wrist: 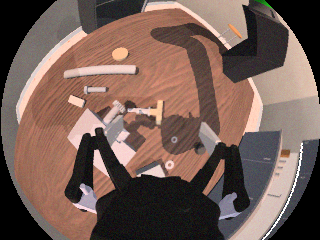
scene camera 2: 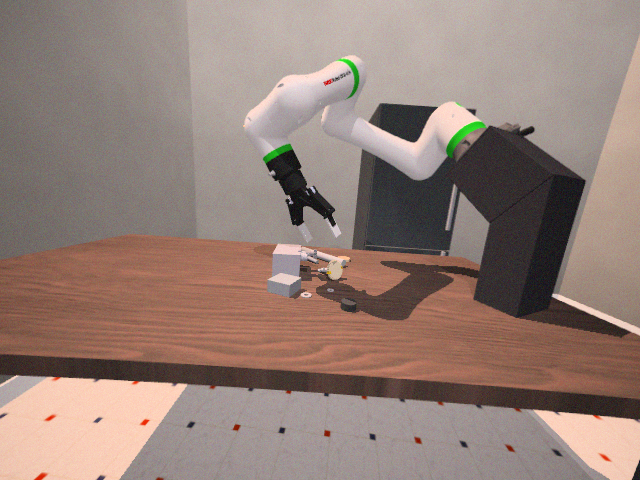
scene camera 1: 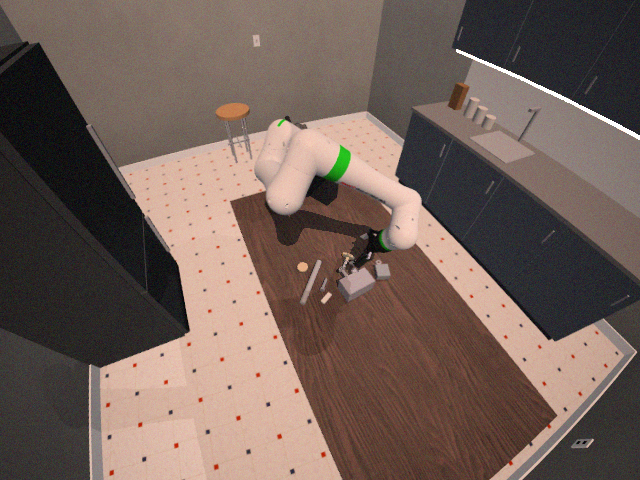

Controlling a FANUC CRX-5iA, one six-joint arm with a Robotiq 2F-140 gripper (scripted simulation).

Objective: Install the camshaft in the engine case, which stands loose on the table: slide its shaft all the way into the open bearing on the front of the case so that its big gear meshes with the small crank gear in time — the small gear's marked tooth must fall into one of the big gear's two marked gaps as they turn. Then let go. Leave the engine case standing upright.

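Observation:
There's a grey engine case (scene camera 1: 352,286) in sight. Another view shows the grey engine case (scene camera 2: 286,257) together with the gripper (scene camera 2: 322,238). And you can see the gripper (wrist: 161,125) along with the grey engine case (wrist: 88,121).

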